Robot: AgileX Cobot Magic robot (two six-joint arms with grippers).
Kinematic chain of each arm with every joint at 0, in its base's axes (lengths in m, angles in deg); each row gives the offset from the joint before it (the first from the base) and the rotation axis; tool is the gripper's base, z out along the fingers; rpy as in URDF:
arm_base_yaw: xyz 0 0 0.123 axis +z
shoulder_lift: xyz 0 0 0 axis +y
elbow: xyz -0.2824 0 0.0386 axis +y
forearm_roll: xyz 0.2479 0 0.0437 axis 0.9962 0 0.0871
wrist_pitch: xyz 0 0 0 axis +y
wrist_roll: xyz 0.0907 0 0.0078 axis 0.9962 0 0.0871
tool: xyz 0 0 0 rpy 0 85 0
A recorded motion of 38 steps. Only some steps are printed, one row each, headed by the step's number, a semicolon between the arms.
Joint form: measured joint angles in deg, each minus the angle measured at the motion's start. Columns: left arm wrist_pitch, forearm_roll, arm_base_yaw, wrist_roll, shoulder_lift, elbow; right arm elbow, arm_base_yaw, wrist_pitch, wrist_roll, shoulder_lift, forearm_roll.
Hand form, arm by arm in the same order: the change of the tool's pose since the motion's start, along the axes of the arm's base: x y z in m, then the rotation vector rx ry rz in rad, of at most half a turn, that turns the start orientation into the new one. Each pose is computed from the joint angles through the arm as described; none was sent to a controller.
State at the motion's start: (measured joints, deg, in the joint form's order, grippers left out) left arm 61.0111 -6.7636 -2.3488 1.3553 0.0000 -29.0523; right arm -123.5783 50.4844 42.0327 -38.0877 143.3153 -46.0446
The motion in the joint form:
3: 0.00 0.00 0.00 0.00 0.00 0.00; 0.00 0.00 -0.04 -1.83 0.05 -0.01
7: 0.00 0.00 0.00 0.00 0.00 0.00; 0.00 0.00 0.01 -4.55 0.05 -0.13
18: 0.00 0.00 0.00 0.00 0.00 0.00; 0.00 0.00 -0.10 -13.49 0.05 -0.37
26: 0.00 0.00 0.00 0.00 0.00 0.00; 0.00 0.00 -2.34 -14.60 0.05 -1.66
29: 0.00 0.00 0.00 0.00 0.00 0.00; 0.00 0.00 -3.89 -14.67 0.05 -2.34
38: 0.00 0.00 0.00 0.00 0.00 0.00; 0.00 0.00 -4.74 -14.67 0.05 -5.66
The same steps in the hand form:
3: 0.0000 0.0000 0.0000 0.0000 0.0000 0.0000; 0.0000 0.0001 -0.0005 -0.0244 -0.0048 0.0209
7: 0.0000 0.0000 0.0000 0.0000 0.0000 0.0000; 0.0001 0.0000 -0.0004 -0.0621 -0.0135 0.0511
18: 0.0000 0.0000 0.0000 0.0000 0.0000 0.0000; 0.0003 0.0001 -0.0002 -0.1813 -0.0415 0.1528
26: 0.0000 0.0000 0.0000 0.0000 0.0000 0.0000; 0.0014 0.0030 0.0020 -0.1862 -0.0767 0.1954
29: 0.0000 0.0000 0.0000 0.0000 0.0000 0.0000; 0.0019 0.0051 0.0033 -0.1781 -0.0963 0.2167
38: 0.0000 0.0000 0.0000 0.0000 0.0000 0.0000; 0.0039 0.0056 0.0061 -0.2084 -0.1426 0.2396

